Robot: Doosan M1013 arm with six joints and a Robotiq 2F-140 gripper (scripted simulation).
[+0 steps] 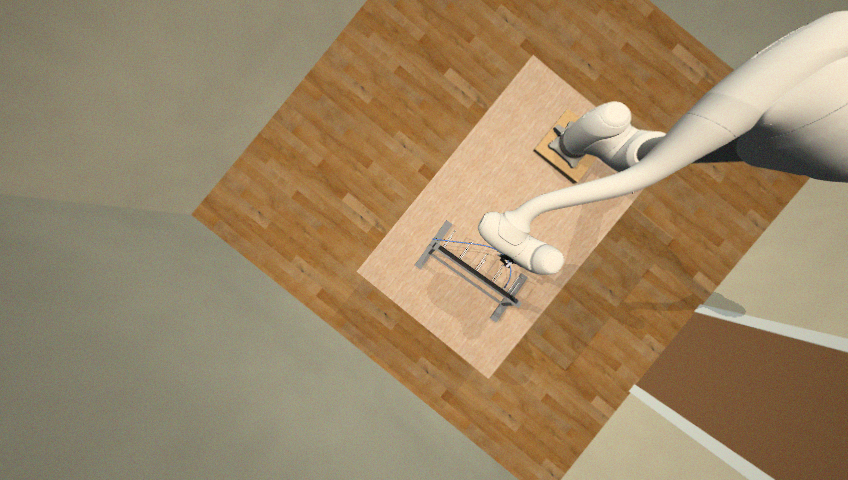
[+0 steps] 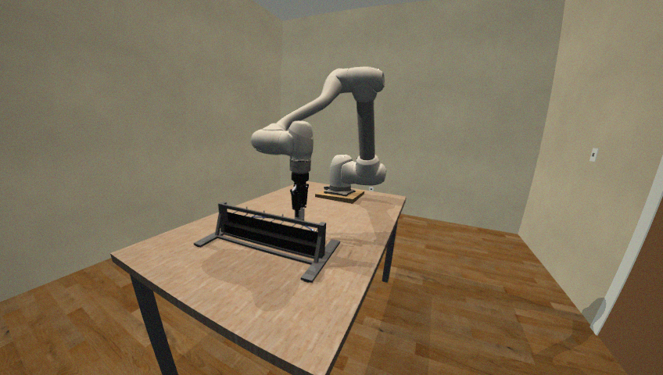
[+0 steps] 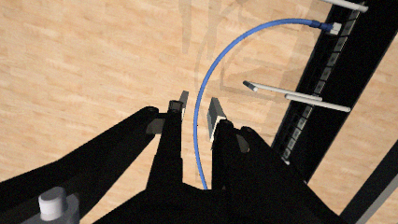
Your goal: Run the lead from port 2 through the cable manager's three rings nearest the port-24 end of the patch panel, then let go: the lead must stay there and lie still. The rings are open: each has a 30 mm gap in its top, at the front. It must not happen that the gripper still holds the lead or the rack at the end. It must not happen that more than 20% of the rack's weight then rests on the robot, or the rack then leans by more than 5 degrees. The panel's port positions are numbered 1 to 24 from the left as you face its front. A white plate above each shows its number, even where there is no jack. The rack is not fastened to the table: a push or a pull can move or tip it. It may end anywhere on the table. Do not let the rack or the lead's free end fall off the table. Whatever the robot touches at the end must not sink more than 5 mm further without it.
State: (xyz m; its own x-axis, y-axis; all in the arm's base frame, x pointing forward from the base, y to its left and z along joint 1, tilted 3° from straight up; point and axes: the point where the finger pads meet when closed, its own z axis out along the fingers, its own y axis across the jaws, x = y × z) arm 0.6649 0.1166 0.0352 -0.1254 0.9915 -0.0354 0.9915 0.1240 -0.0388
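The rack lies 170 mm ahead of my hand, 30 mm to the right of it and 20 mm below it.
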